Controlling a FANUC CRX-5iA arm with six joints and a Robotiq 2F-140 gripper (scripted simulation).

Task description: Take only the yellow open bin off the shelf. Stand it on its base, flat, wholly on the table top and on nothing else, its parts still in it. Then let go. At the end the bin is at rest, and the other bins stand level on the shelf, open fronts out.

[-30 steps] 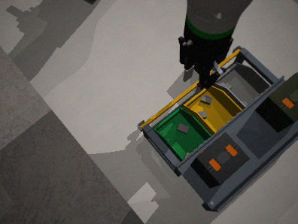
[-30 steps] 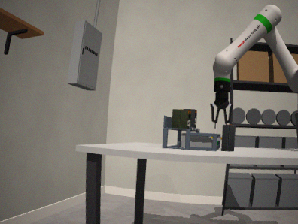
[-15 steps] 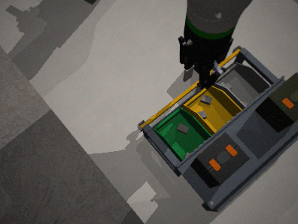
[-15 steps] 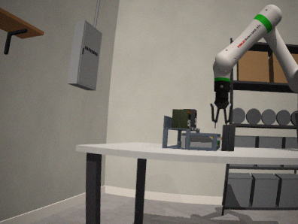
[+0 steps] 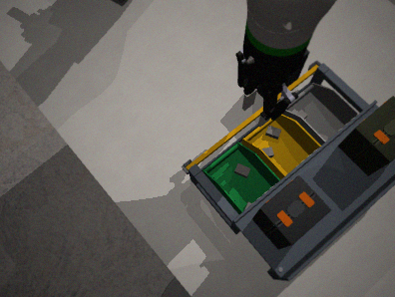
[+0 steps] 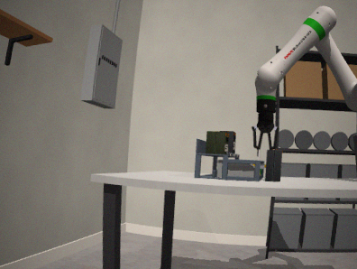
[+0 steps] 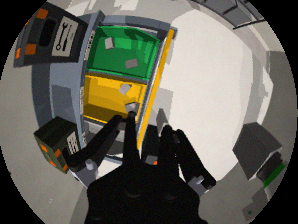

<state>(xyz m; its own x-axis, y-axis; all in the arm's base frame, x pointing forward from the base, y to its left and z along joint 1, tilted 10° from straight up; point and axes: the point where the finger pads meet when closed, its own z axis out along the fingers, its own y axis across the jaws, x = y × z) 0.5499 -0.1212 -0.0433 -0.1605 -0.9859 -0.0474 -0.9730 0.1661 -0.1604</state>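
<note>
The long yellow rod lies 4 cm below my hand. Also, from my hand: yellow open bin 10 cm ahead, 2 cm to the right, 6 cm below; then green bin 8 cm ahead, 13 cm to the right, 6 cm below; then grey bin 12 cm ahead, 9 cm to the left, 6 cm below.
</note>
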